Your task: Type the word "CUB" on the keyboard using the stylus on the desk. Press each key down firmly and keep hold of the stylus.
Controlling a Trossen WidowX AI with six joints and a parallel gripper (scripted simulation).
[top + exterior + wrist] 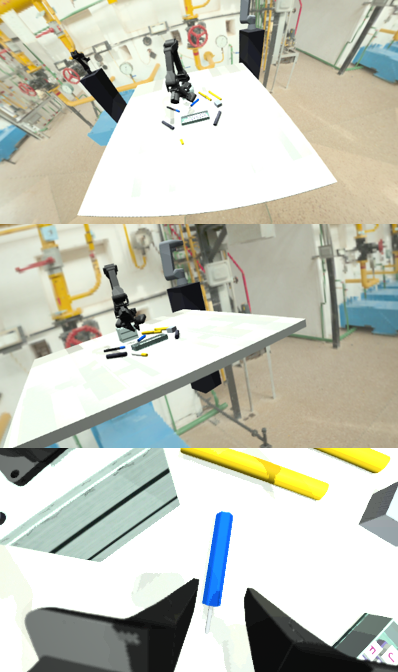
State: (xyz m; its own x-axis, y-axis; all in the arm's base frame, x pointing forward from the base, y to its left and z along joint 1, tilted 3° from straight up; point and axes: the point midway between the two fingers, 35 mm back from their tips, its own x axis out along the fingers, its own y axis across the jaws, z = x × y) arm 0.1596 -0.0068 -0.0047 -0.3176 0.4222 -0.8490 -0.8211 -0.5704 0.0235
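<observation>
Right now the blue stylus is 60 mm below my gripper tip. Round my gripper tip: grey block 180 mm to the left, 90 mm ahead, 50 mm below; yellow-tipped pin 280 mm ahead, 140 mm to the right, 60 mm below.
</observation>
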